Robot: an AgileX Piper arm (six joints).
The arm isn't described. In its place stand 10 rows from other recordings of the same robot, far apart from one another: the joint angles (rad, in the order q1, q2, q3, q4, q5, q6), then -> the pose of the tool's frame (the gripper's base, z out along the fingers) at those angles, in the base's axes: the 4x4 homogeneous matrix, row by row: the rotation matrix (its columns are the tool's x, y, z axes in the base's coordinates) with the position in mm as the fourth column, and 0 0 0 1 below.
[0.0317, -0.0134, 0.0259, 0.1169, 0.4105, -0.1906] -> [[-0.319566 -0.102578 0.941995 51.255], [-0.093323 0.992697 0.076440 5.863], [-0.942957 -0.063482 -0.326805 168.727], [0 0 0 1]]
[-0.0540, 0.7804, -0.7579, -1.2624, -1.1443, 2.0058] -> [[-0.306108 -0.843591 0.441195 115.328], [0.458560 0.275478 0.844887 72.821], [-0.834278 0.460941 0.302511 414.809], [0 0 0 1]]
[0.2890, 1.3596, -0.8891, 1.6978, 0.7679, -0.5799] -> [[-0.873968 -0.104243 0.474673 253.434], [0.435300 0.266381 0.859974 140.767], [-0.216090 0.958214 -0.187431 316.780], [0 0 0 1]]
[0.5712, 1.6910, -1.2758, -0.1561, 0.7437, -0.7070] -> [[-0.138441 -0.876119 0.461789 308.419], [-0.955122 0.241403 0.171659 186.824], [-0.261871 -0.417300 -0.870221 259.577], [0 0 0 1]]
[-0.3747, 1.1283, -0.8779, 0.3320, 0.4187, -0.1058] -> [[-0.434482 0.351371 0.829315 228.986], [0.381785 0.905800 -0.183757 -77.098], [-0.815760 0.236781 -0.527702 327.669], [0 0 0 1]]
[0.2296, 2.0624, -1.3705, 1.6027, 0.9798, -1.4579] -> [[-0.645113 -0.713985 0.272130 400.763], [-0.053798 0.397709 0.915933 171.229], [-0.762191 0.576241 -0.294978 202.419], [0 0 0 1]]
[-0.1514, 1.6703, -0.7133, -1.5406, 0.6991, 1.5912] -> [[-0.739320 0.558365 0.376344 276.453], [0.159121 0.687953 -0.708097 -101.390], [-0.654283 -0.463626 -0.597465 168.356], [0 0 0 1]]
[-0.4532, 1.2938, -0.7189, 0.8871, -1.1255, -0.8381] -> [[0.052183 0.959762 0.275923 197.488], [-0.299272 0.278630 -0.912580 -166.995], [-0.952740 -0.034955 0.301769 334.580], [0 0 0 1]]
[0.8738, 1.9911, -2.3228, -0.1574, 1.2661, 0.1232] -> [[-0.530633 -0.656131 0.536582 286.732], [-0.517474 0.752164 0.408007 321.305], [-0.671304 -0.061166 -0.738654 419.927], [0 0 0 1]]
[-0.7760, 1.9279, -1.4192, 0.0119, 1.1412, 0.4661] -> [[-0.318140 0.947949 0.013377 267.218], [0.948041 0.318142 0.002029 -260.862], [-0.002332 0.013328 -0.999908 200.567], [0 0 0 1]]
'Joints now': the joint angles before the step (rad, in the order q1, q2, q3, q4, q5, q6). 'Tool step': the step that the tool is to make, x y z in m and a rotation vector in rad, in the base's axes. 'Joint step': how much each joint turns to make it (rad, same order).
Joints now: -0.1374 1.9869 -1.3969 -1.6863 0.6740 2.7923
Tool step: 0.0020 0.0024 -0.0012 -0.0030 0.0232 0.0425
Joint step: 0.0000 0.0000 0.0003 -0.0022 -0.0366 -0.0299
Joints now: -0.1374 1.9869 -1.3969 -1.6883 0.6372 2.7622
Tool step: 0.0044 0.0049 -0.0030 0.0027 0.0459 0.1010
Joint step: -0.0037 0.0001 -0.0001 -0.0015 -0.0948 -0.0627
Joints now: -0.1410 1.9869 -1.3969 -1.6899 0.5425 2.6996
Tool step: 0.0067 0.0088 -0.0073 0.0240 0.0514 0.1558
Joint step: -0.0062 0.0069 0.0001 -0.0071 -0.1543 -0.0639
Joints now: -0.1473 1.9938 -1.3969 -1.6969 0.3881 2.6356
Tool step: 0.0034 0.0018 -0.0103 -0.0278 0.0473 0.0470
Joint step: 0.0001 0.0224 -0.0016 -0.0057 -0.0262 -0.0510
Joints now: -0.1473 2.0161 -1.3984 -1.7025 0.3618 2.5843
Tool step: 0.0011 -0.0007 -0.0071 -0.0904 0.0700 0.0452
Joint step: 0.0001 0.0157 0.0003 -0.0007 0.0071 -0.1156
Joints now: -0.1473 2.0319 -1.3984 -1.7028 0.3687 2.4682
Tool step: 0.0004 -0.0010 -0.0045 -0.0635 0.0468 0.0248
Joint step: 0.0001 0.0103 0.0003 -0.0005 0.0119 -0.0771
